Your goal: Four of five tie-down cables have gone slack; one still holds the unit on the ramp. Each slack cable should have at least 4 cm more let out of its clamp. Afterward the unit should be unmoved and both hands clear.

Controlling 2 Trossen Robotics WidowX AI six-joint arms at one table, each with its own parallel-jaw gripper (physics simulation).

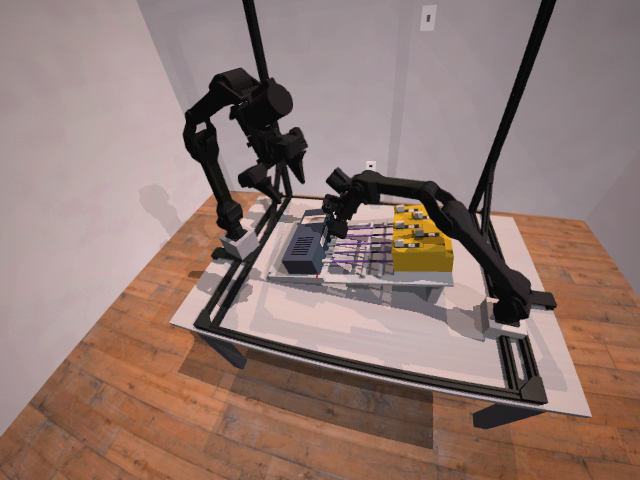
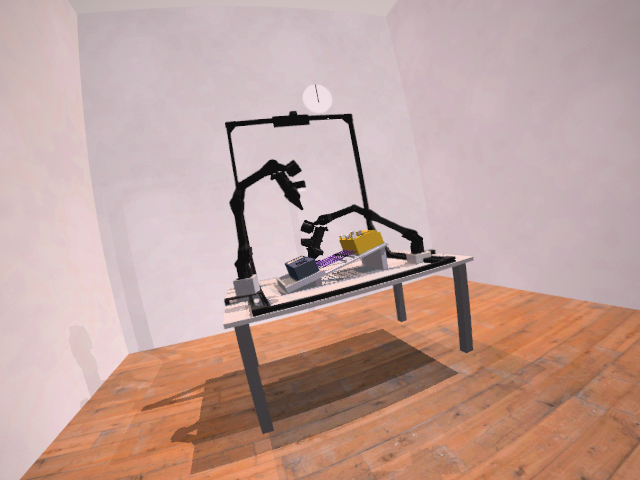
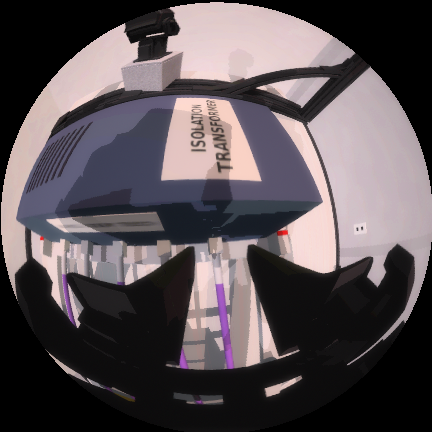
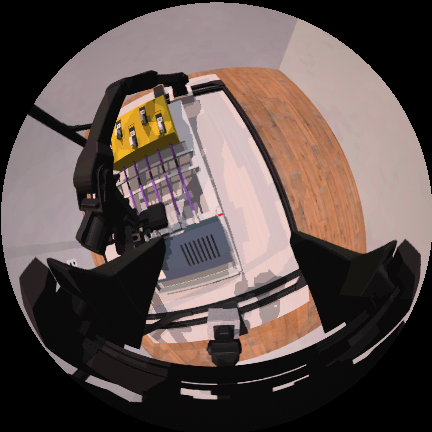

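The dark blue unit [image 1: 305, 256] [image 2: 302, 267] [image 3: 135, 145] [image 4: 227, 246], labelled "ISOLATION TRANSFORMER", sits on the low end of the ramp [image 1: 434, 279]. Several purple cables [image 1: 356, 261] [image 3: 223, 310] [image 4: 185, 185] run from it to the yellow clamp block [image 1: 421, 259] [image 2: 369, 241] [image 4: 147, 131] at the high end, which has small levers on top. My left gripper [image 1: 337, 233] [image 2: 314, 254] [image 3: 220, 251] is partly open and empty, low beside the unit's cable side; one cable shows beyond the finger gap. My right gripper [image 1: 291, 191] [image 2: 301, 207] [image 4: 229, 240] is wide open, high above the unit's end. Cable slack cannot be told.
A black frame [image 1: 361, 364] runs round the white table [image 1: 310, 320], with upright posts at the back. My left arm [image 1: 465, 227] reaches over the clamp block and hides part of it. A red mark [image 1: 316, 276] [image 4: 220, 214] shows at the ramp's edge beside the unit.
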